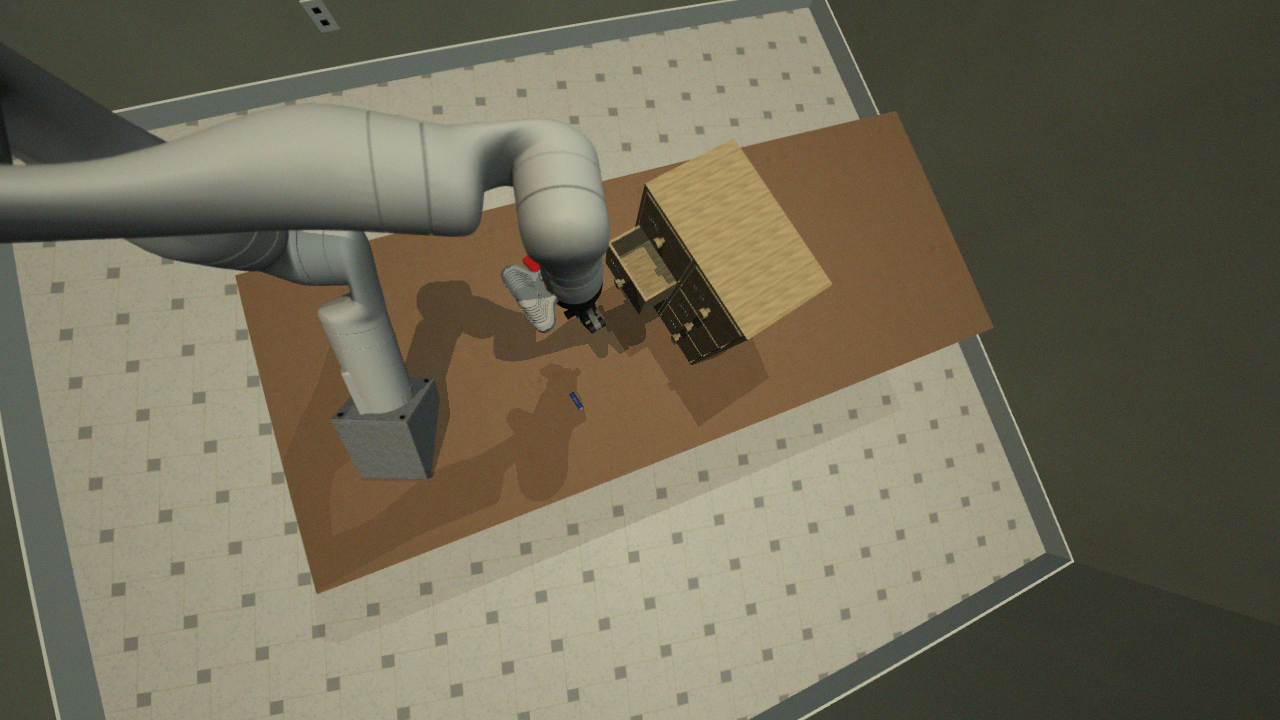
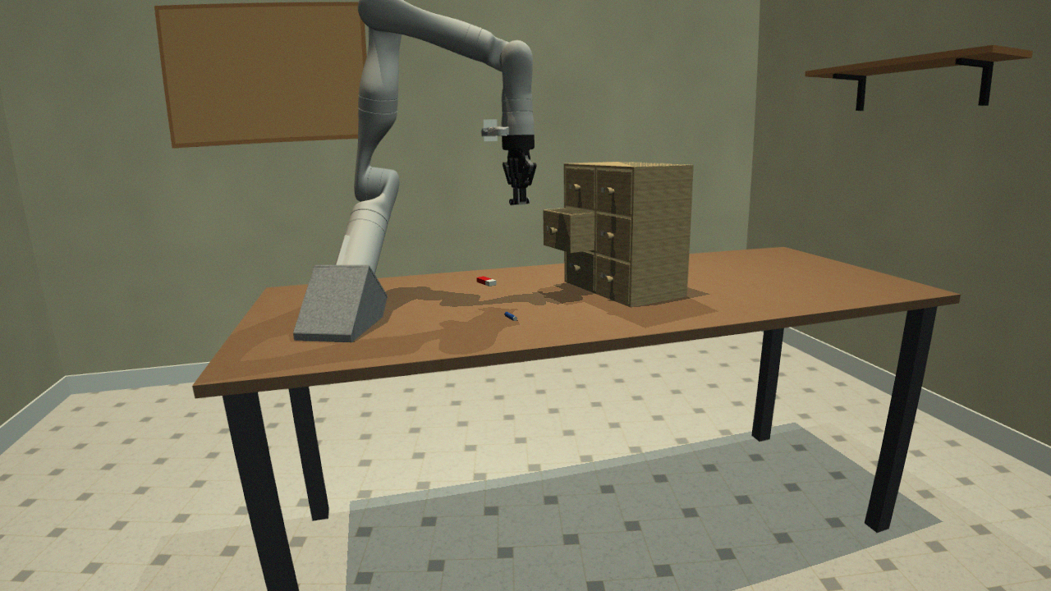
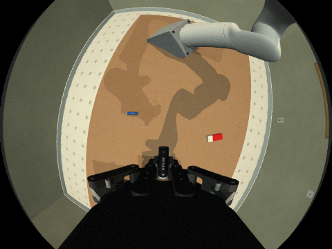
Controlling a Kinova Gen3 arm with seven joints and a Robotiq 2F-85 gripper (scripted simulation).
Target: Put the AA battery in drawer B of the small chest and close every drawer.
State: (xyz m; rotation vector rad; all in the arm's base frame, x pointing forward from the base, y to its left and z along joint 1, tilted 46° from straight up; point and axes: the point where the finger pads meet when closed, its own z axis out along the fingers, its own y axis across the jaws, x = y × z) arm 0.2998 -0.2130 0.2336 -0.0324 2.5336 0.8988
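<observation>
The drawer is 190 mm ahead of my hand, 60 mm to the left of it and 120 mm below it. Also, from my hand: black battery (10 mm below); then white eraser (40 mm behind, 190 mm to the left, 250 mm below); then blue AA battery (70 mm behind, 130 mm to the right, 250 mm below).
</observation>
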